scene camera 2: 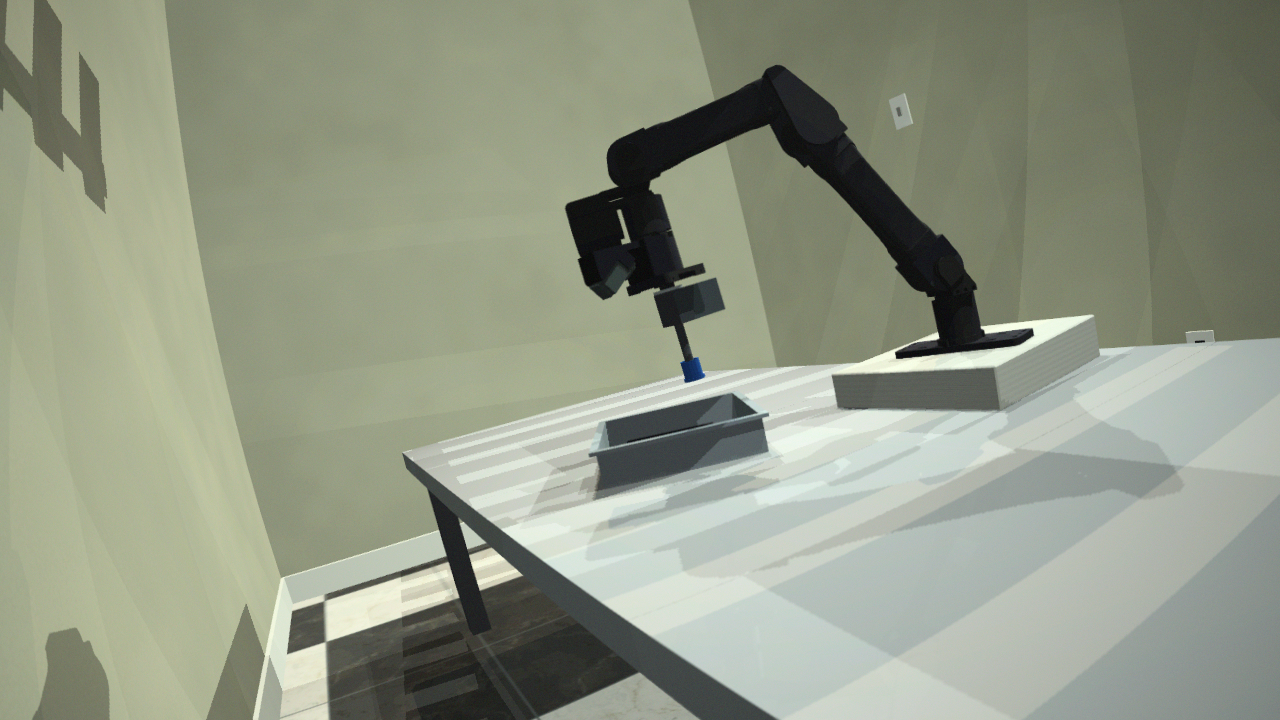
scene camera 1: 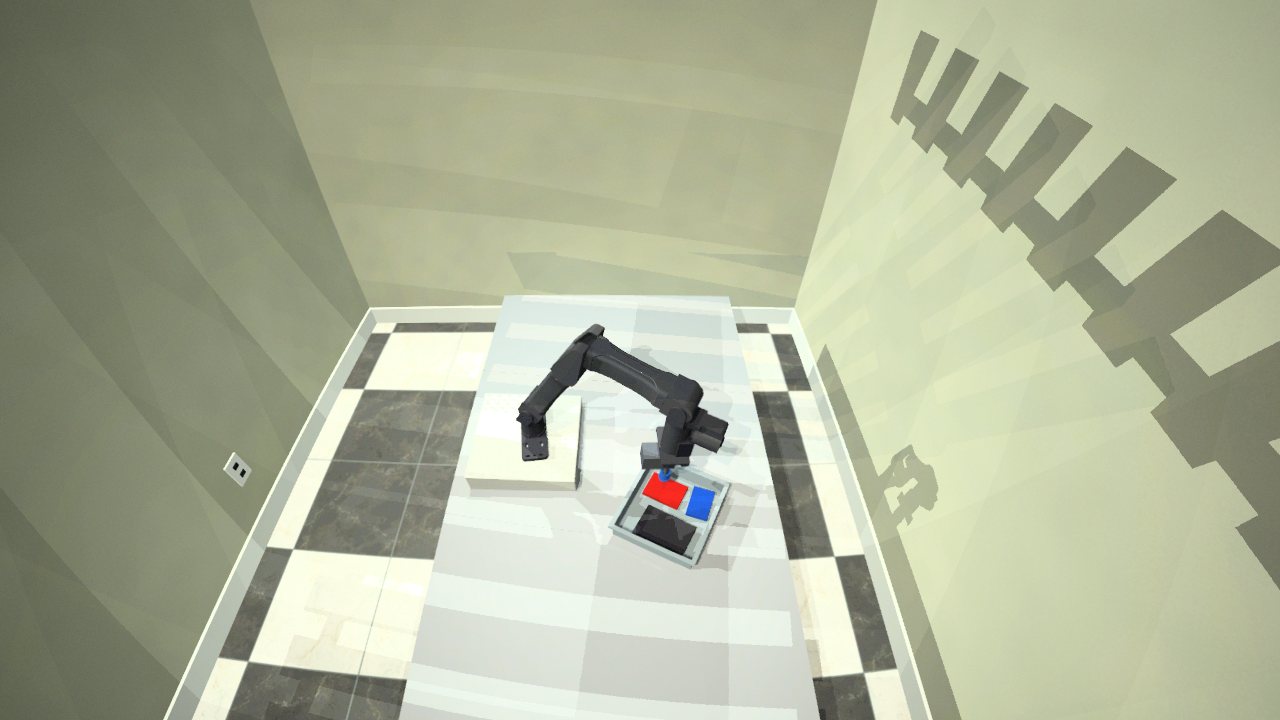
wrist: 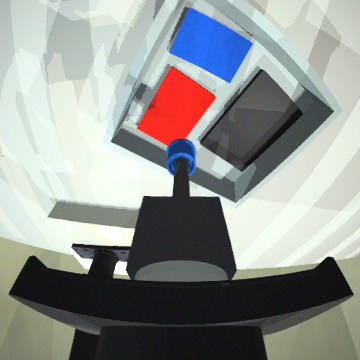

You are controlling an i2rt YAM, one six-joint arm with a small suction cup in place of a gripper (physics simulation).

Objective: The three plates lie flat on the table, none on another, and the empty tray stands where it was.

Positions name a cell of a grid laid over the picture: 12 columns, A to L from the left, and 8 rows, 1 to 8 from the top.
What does the red plate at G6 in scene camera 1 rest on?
A grey tray.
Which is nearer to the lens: the dark plate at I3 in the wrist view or the blue plate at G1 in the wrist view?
The blue plate.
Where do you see my suction cup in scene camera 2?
G5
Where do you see a grey tray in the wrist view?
At J2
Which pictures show the red plate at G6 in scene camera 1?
Scene camera 1 and the wrist view only.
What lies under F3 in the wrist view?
A red plate.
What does the blue plate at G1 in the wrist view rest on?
A grey tray.
